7 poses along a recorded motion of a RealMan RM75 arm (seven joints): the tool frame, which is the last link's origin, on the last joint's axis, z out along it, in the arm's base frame.
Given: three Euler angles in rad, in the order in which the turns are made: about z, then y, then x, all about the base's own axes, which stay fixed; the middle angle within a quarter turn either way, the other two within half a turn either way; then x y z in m.
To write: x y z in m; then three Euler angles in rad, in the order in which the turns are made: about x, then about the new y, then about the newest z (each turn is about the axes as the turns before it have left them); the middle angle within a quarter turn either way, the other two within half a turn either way. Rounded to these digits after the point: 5 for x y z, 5 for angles.
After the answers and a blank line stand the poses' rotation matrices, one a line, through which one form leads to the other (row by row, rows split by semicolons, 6 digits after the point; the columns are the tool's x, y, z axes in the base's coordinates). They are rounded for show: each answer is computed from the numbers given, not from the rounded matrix.
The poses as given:
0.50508 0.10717 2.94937 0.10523 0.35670 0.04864
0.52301 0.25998 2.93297 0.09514 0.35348 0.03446
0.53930 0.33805 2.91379 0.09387 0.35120 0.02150
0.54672 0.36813 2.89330 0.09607 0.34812 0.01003
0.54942 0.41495 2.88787 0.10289 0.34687 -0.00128
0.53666 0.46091 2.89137 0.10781 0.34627 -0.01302
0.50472 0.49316 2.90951 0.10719 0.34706 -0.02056
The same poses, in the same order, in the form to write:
0.10523 0.35670 0.04864 2.94937 0.10717 0.50508
0.09514 0.35348 0.03446 2.93297 0.25998 0.52301
0.09387 0.35120 0.02150 2.91379 0.33805 0.53930
0.09607 0.34812 0.01003 2.89330 0.36813 0.54672
0.10289 0.34687 -0.00128 2.88787 0.41495 0.54942
0.10781 0.34627 -0.01302 2.89137 0.46091 0.53666
0.10719 0.34706 -0.02056 2.90951 0.49316 0.50472

0.870115 -0.481101 0.106965; -0.457082 -0.868905 -0.189945; 0.184325 0.116382 -0.975950
0.837207 -0.482705 0.257061; -0.442536 -0.874128 -0.200153; 0.321319 0.053810 -0.945441
0.809504 -0.484471 0.331648; -0.436000 -0.874363 -0.213056; 0.393200 0.027871 -0.919030
0.797002 -0.485057 0.359871; -0.428398 -0.874016 -0.229285; 0.425749 0.028572 -0.904390
0.780454 -0.477878 0.403144; -0.419174 -0.878366 -0.229708; 0.463880 0.010288 -0.885838
0.769739 -0.457917 0.444763; -0.400696 -0.888964 -0.221780; 0.496935 -0.007502 -0.867755
0.771009 -0.425942 0.473412; -0.375288 -0.904496 -0.202598; 0.514494 -0.021461 -0.857225

